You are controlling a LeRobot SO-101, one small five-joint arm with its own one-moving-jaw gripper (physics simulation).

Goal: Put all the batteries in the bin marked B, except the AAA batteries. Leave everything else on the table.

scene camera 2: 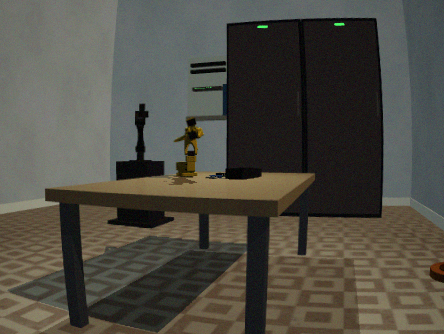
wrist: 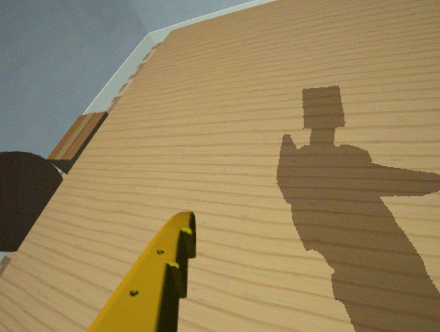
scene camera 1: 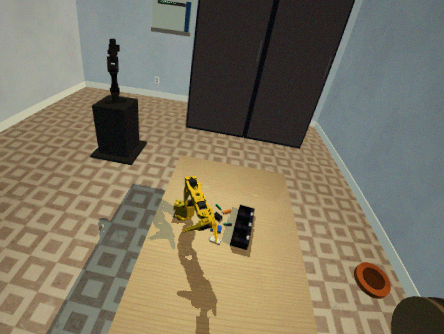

Note:
In view: a black bin row [scene camera 1: 241, 234].
The wrist view does not show the black bin row: it is out of frame.

